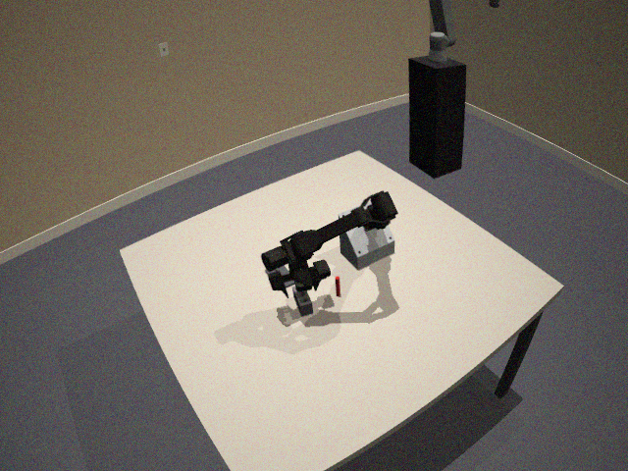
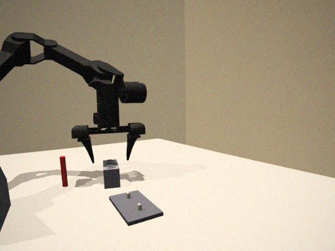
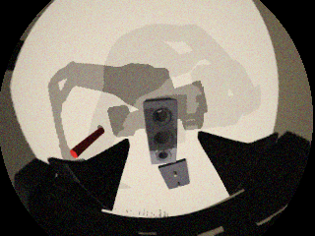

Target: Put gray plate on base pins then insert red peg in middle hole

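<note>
Now: the gray plate 2 cm below my gripper tip. The rest, counted from my gripper tip: red peg: 12 cm behind, 2 cm to the left, 2 cm below.
</note>
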